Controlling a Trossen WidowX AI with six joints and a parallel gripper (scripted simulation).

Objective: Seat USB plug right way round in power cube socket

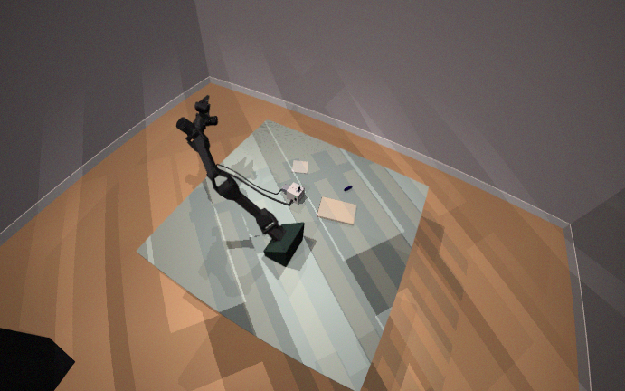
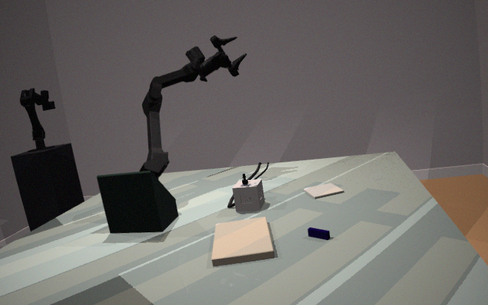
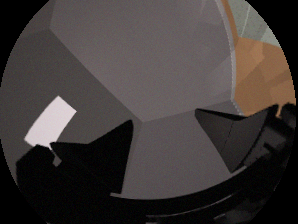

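Now: gripper tip 50 cm to the left of the USB plug, 45 cm above it and 2 cm short of it. Also, from my gripper tip: thin pale pad: 53 cm below, 40 cm to the right, 25 cm ahead; then small dark blue block: 75 cm to the right, 53 cm below, 22 cm ahead; then tan pad: 74 cm to the right, 53 cm below, 3 cm ahead.
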